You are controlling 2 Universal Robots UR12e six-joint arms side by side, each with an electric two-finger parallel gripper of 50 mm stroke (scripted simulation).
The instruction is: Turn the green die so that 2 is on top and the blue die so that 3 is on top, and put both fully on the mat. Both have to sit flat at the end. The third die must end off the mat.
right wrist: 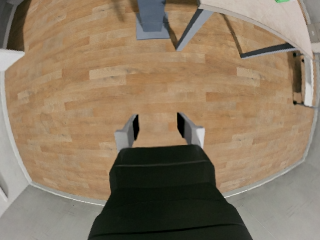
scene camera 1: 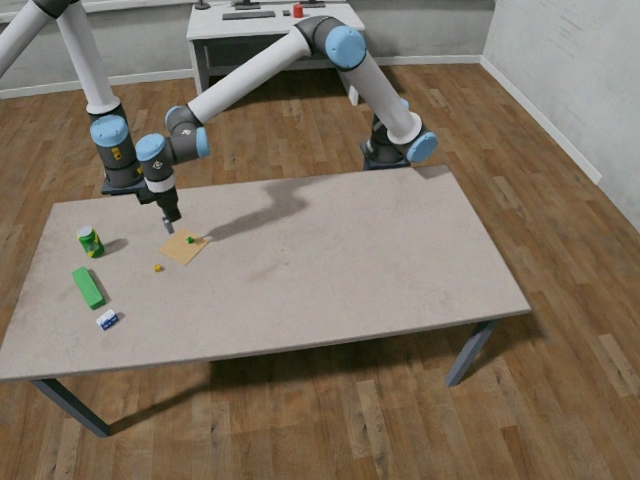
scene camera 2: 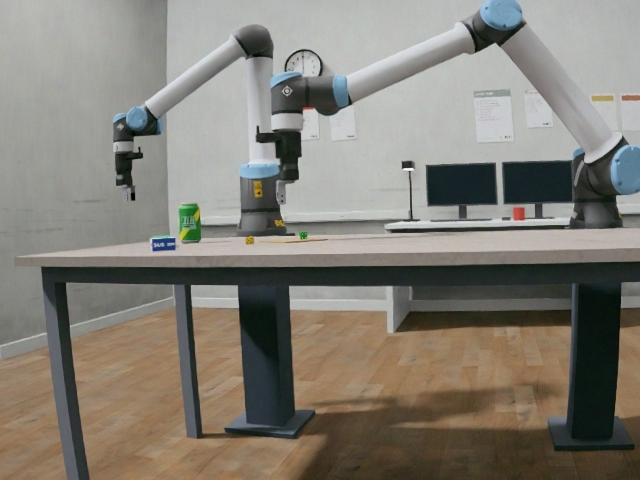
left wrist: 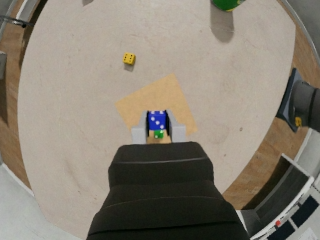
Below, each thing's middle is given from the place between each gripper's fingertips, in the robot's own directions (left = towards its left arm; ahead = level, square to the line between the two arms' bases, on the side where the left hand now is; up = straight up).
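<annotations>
The tan mat point(scene camera 1: 177, 248) is 120 mm below my left hand point(scene camera 2: 281, 204), 20 mm to the left of it and 20 mm behind it. As for my right hand, it's 480 mm short of the mat, 170 mm above it and 900 mm to the right of it. Going by its middle, the tan mat is nearer to my left hand than to my right hand.
</annotations>
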